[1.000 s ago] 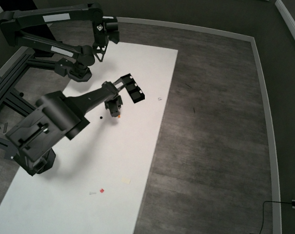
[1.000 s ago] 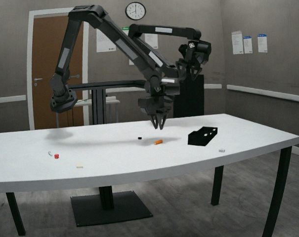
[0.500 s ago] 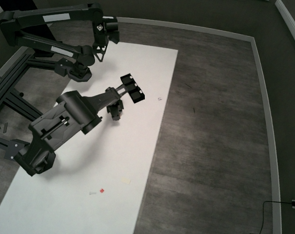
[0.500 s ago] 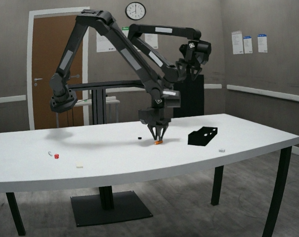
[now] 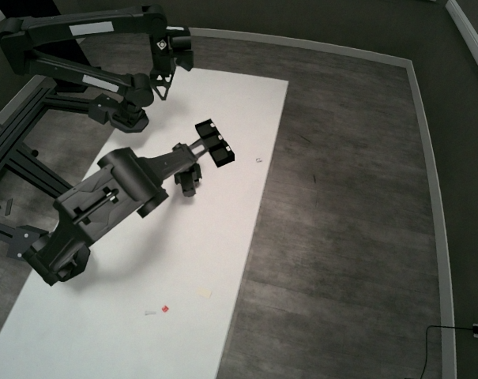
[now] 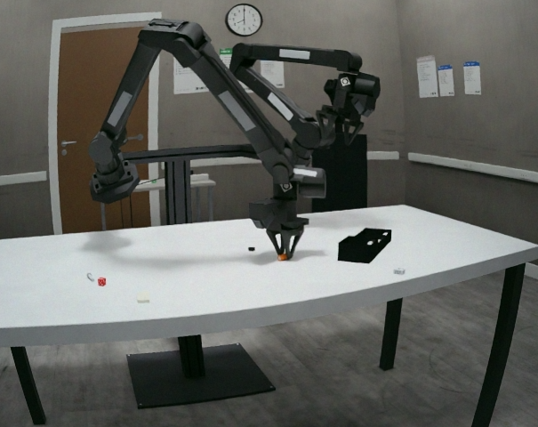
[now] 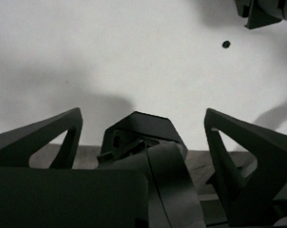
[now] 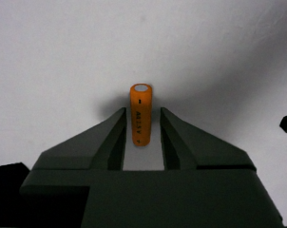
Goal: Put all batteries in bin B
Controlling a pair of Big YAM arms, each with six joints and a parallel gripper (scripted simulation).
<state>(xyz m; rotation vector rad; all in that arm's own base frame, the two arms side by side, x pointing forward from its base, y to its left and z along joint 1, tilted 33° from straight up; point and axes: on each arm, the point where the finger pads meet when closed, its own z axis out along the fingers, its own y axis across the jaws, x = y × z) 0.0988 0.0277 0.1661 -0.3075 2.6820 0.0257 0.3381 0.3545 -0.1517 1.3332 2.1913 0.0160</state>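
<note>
My right gripper is now right at the orange battery. The rest, counted from my right hand: silver-white piece 25 cm ahead, 16 cm to the left; then black bin strip 23 cm to the left, 4 cm ahead, 1 cm above; then black nut 11 cm behind, 4 cm to the right, 1 cm below.
</note>
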